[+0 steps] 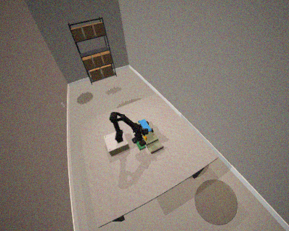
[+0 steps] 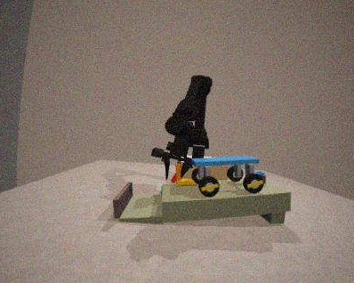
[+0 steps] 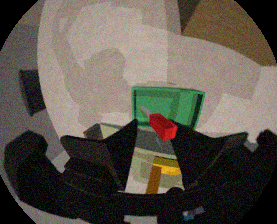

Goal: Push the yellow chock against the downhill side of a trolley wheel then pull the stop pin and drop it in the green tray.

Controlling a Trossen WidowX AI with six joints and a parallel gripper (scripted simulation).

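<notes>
Now: the green tray 20 mm to the left of my gripper tip and 60 mm below it. Also, from my gripper tip: red-headed stop pin: 10 mm below; dark board: 110 mm ahead, 150 mm to the right, 20 mm below; yellow chock: 70 mm ahead, 30 mm to the left, 30 mm above.
</notes>
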